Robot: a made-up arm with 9 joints. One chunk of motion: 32 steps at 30 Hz.
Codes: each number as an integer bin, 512 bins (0 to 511) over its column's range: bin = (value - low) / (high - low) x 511, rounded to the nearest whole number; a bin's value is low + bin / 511 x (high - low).
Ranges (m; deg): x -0.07..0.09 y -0.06..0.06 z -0.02..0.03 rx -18..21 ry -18..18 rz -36..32
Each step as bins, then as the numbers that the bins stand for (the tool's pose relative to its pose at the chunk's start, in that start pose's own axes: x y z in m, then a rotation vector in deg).
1 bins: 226 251 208 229 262 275
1 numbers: 0.0008 -0.0011 0.0004 -0.52 0.46 0.59
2 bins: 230 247 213 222 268 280
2 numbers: 0.0020 -0.0020 0.0008 -1.06 0.88 1.26
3 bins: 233 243 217 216 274 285
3 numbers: 0.0030 -0.0029 0.0012 -1.51 1.30 1.93
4 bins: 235 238 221 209 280 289
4 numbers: 0.0036 -0.0041 0.0016 -2.05 1.73 2.46
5 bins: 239 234 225 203 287 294
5 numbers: 0.0048 -0.0050 0.0020 -2.51 2.22 3.12
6 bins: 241 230 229 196 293 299
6 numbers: 0.0055 -0.0060 0.0024 -3.04 2.64 3.79
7 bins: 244 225 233 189 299 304
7 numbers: 0.0064 -0.0072 0.0028 -3.58 3.06 4.45
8 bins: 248 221 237 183 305 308
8 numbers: 0.0077 -0.0081 0.0032 -4.03 3.49 4.99
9 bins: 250 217 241 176 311 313
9 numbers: 0.0083 -0.0090 0.0036 -4.57 3.91 5.65
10 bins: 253 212 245 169 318 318
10 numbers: 0.0092 -0.0102 0.0040 -5.10 4.40 6.32
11 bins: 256 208 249 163 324 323
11 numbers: 0.0102 -0.0112 0.0044 -5.56 4.83 6.98
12 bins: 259 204 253 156 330 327
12 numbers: 0.0111 -0.0121 0.0048 -6.09 5.25 7.51
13 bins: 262 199 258 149 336 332
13 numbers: 0.0120 -0.0133 0.0052 -6.63 5.67 8.18
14 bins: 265 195 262 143 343 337
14 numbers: 0.0130 -0.0142 0.0056 -7.09 6.16 8.85
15 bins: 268 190 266 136 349 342
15 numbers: 0.0139 -0.0154 0.0060 -7.62 6.59 9.51
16 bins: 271 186 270 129 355 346
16 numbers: 0.0149 -0.0163 0.0064 -8.15 7.01 10.04
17 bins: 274 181 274 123 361 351
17 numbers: 0.0158 -0.0175 0.0068 -8.61 7.43 10.71
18 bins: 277 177 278 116 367 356
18 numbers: 0.0167 -0.0184 0.0072 -9.15 7.86 11.37
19 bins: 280 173 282 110 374 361
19 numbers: 0.0177 -0.0194 0.0076 -9.60 8.35 12.04
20 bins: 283 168 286 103 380 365
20 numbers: 0.0186 -0.0205 0.0080 -10.14 8.77 12.57
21 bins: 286 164 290 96 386 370
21 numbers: 0.0195 -0.0215 0.0084 -10.67 9.19 13.24
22 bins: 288 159 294 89 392 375
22 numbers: 0.0202 -0.0227 0.0088 -11.21 9.62 13.90
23 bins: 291 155 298 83 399 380
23 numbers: 0.0211 -0.0236 0.0092 -11.67 10.11 14.57
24 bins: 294 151 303 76 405 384
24 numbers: 0.0221 -0.0245 0.0096 -12.20 10.53 15.10
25 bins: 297 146 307 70 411 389
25 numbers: 0.0230 -0.0257 0.0100 -12.66 10.95 15.77
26 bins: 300 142 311 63 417 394
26 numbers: 0.0239 -0.0267 0.0104 -13.19 11.38 16.43
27 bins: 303 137 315 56 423 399
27 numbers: 0.0249 -0.0278 0.0108 -13.73 11.80 17.10
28 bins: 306 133 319 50 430 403
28 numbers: 0.0258 -0.0288 0.0112 -14.18 12.29 17.63
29 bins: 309 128 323 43 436 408
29 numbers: 0.0268 -0.0299 0.0116 -14.72 12.72 18.29
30 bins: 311 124 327 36 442 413
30 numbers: 0.0274 -0.0309 0.0120 -15.25 13.14 18.96
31 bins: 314 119 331 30 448 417
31 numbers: 0.0283 -0.0321 0.0124 -15.71 13.56 19.49
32 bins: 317 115 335 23 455 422
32 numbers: 0.0293 -0.0330 0.0128 -16.24 14.05 20.16
